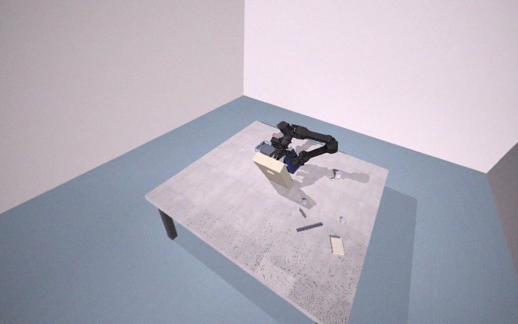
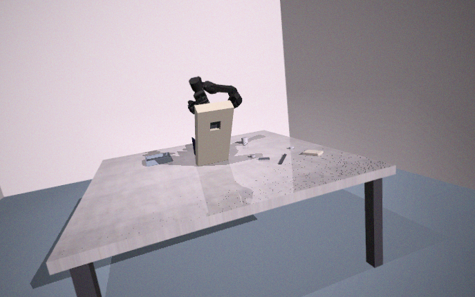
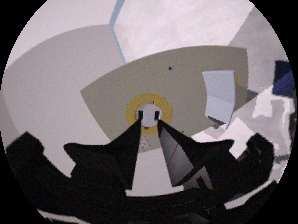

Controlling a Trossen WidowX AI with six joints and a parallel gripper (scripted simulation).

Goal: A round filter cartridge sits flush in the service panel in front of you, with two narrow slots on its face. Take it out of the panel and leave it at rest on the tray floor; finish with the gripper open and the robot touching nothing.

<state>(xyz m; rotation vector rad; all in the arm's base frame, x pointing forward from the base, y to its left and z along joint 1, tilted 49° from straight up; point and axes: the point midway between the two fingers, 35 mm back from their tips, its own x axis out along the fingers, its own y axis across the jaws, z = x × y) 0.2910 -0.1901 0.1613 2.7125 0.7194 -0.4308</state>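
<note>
My gripper tip is now 3 cm short of the round cartridge, 1 cm to the right of it and 2 cm above it. From my gripper tip the other things lie so: beige service panel (1 cm behind, 10 cm below); blue-grey tray (39 cm behind, 28 cm to the right, 27 cm below).
</note>
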